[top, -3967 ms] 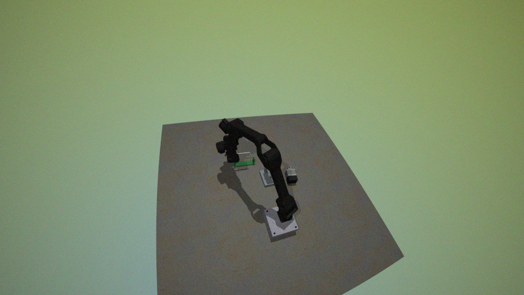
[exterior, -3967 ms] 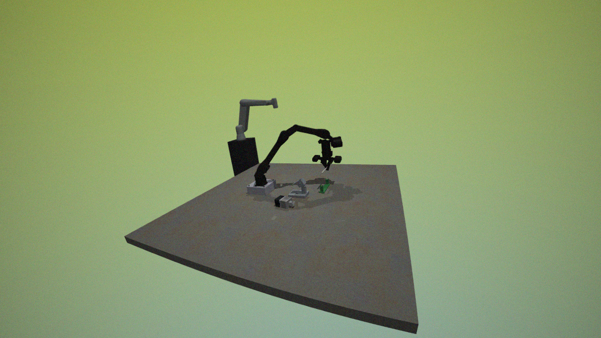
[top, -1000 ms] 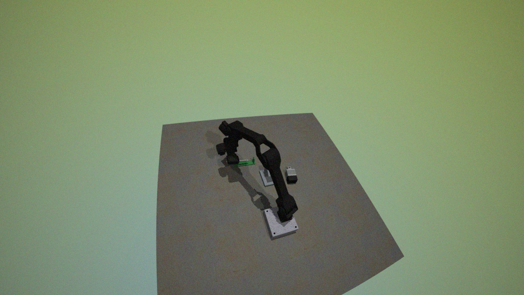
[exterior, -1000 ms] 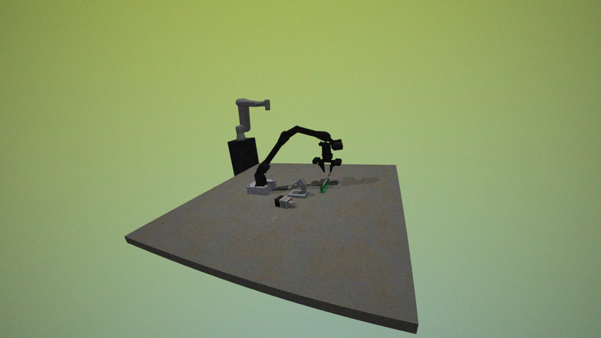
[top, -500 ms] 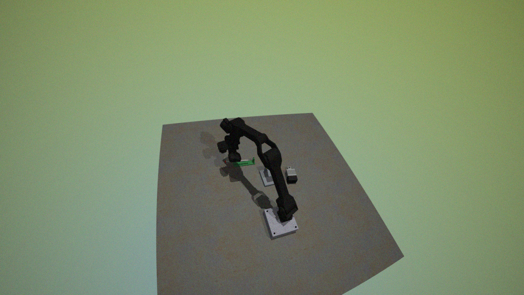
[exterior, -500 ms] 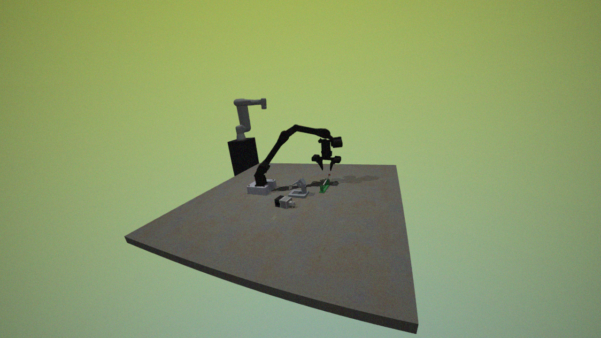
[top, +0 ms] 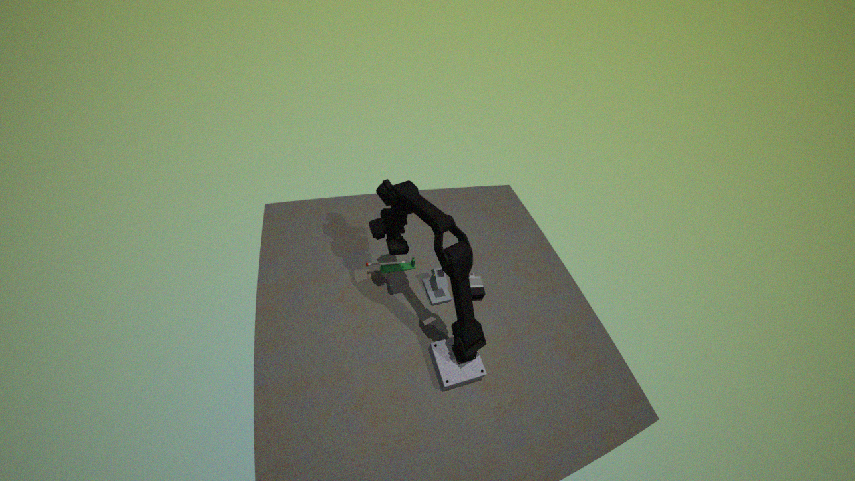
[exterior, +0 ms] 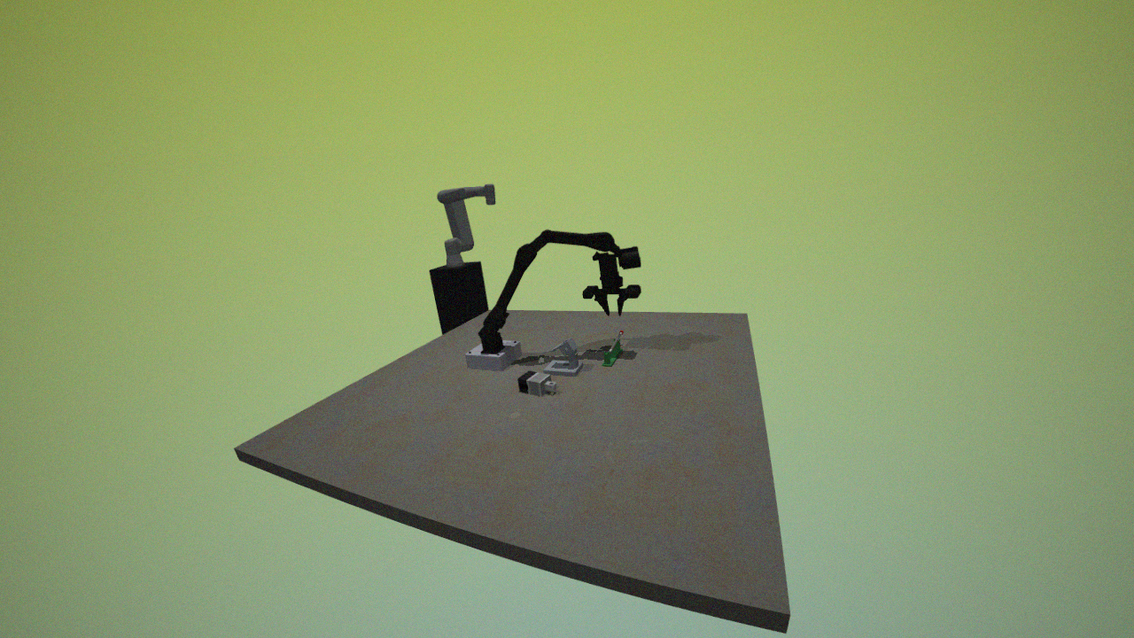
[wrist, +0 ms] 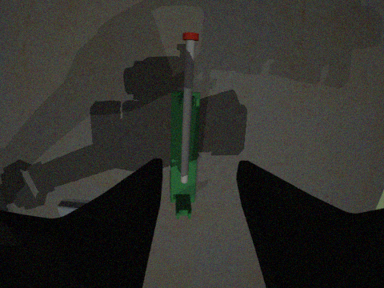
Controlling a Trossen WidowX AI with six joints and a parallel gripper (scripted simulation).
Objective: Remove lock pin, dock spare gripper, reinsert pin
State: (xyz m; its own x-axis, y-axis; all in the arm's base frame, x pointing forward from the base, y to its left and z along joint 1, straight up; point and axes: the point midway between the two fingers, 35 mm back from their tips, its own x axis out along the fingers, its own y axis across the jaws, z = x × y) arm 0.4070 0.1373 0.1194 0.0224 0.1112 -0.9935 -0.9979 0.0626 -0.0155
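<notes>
Now: the green cradle 10 mm behind my gripper tip, 40 mm to the right of it and 120 mm below it. From my gripper tip the other things lie so: socket (130 mm behind, 150 mm to the right, 90 mm below); then spare gripper (160 mm behind, 300 mm to the right, 120 mm below).
</notes>
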